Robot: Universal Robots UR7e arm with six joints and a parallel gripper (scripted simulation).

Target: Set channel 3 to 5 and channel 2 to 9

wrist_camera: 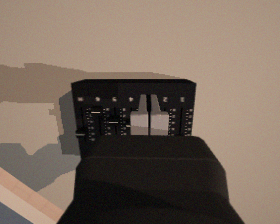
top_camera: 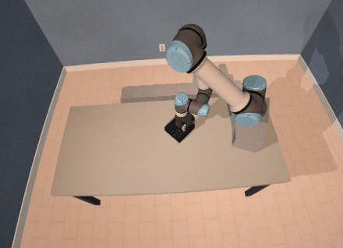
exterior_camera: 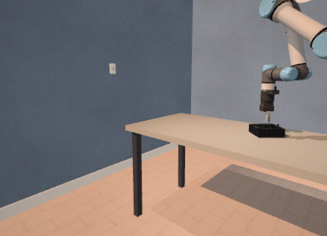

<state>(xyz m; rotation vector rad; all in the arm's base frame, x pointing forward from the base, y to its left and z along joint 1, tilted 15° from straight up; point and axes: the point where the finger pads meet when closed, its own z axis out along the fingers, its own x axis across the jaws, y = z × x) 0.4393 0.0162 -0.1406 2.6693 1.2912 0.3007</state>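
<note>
Right now the channel 3 fader cap is 2 cm ahead of my hand, 1 cm to the right of it and 5 cm below it. Also, from my hand: channel 4 fader cap 1 cm ahead, 4 cm to the right, 5 cm below; then channel 6 fader cap 3 cm behind, 6 cm to the right, 5 cm below; then channel 5 fader cap 5 cm to the right, 5 cm below.
</note>
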